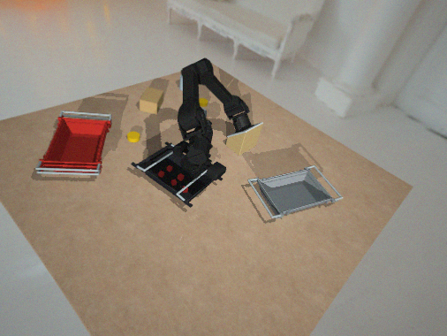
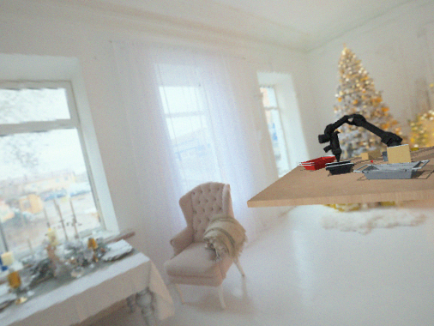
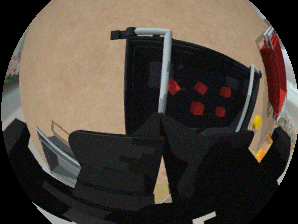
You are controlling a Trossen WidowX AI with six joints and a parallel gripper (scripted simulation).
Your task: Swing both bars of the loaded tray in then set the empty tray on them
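My gripper tip is now 31 cm past the grey tray, 22 cm to the right of it and 4 cm above it. Also, from my gripper tip: cardboard box (15 cm behind, 55 cm to the right, 6 cm below); small red block (17 cm behind, 33 cm to the right, 8 cm below).
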